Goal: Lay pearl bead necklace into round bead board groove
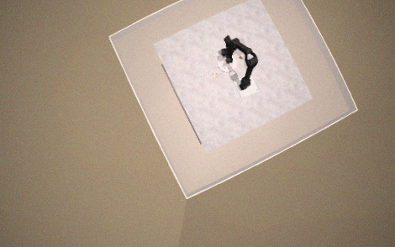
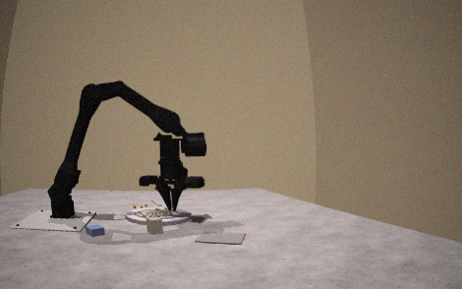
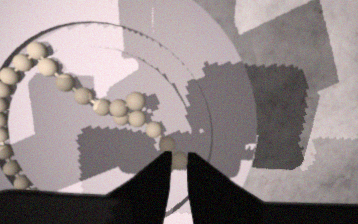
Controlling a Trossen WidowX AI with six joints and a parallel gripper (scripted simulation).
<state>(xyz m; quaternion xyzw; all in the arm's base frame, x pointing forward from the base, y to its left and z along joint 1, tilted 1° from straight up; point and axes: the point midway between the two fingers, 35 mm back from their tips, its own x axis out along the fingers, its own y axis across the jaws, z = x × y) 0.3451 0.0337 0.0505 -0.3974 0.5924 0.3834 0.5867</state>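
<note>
My gripper tip is 5 cm past the round bead board, 2 cm to the right of it and 2 cm above it. The rest, counted from my gripper tip: flat grey plate 11 cm ahead, 21 cm to the right, 2 cm below; then cream cube 5 cm behind, 15 cm to the right, 1 cm below; then blue block 19 cm behind, 18 cm to the right, 2 cm below.
</note>
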